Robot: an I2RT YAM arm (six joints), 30 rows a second.
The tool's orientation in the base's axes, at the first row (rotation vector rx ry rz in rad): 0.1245 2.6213 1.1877
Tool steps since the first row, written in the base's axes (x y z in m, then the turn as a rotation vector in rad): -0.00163 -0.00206 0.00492 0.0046 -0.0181 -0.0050; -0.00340 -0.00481 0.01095 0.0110 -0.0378 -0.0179; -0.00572 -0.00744 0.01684 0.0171 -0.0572 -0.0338; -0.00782 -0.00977 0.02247 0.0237 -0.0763 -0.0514; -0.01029 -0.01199 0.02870 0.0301 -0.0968 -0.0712; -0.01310 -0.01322 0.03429 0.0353 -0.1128 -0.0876; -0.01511 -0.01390 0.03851 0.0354 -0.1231 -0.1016
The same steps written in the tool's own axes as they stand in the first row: 0.00021 0.00237 -0.00505 -0.0068 -0.0159 -0.0087; 0.00020 0.00511 -0.01133 -0.0140 -0.0388 -0.0132; 0.00077 0.00785 -0.01759 -0.0202 -0.0637 -0.0156; 0.00124 0.01059 -0.02341 -0.0266 -0.0897 -0.0166; 0.00196 0.01385 -0.02962 -0.0325 -0.1183 -0.0172; 0.00333 0.01731 -0.03481 -0.0372 -0.1413 -0.0171; 0.00429 0.02008 -0.03851 -0.0364 -0.1586 -0.0157
